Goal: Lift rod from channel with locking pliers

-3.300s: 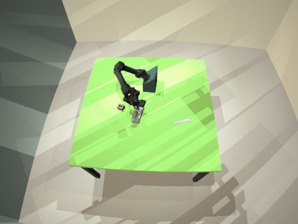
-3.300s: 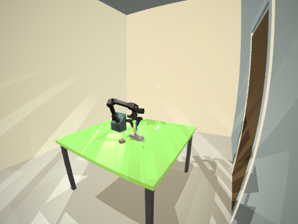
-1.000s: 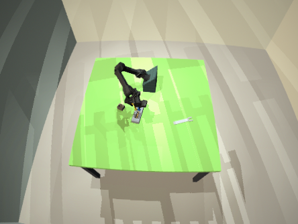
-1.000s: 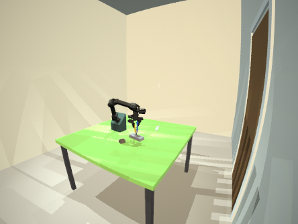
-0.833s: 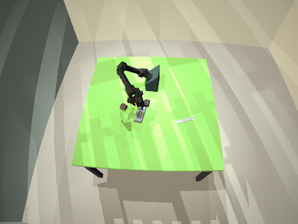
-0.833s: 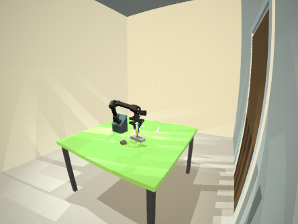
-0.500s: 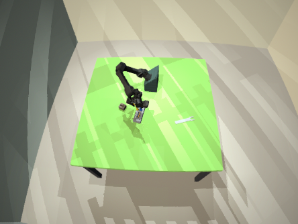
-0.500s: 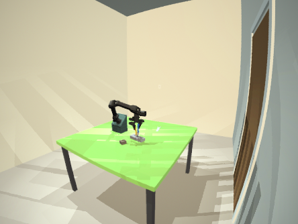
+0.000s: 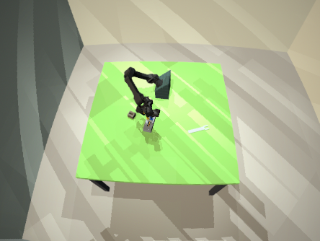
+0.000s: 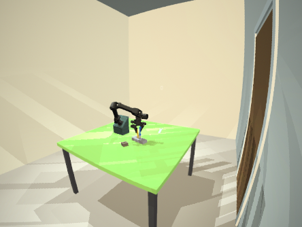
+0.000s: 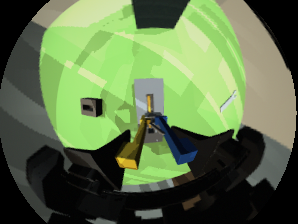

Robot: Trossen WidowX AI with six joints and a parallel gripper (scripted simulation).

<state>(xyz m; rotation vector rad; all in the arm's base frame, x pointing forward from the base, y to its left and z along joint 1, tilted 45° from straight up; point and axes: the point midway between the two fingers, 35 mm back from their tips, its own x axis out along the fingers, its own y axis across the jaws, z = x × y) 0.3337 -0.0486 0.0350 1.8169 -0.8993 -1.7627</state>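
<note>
My gripper tip is now 1 cm to the right of the grey channel block and 9 cm above it. The rest, counted from my gripper tip: yellow handle (2 cm to the right); brown holster (6 cm behind, 16 cm to the right, 10 cm below); orange rod (1 cm to the left, 10 cm below).
</note>
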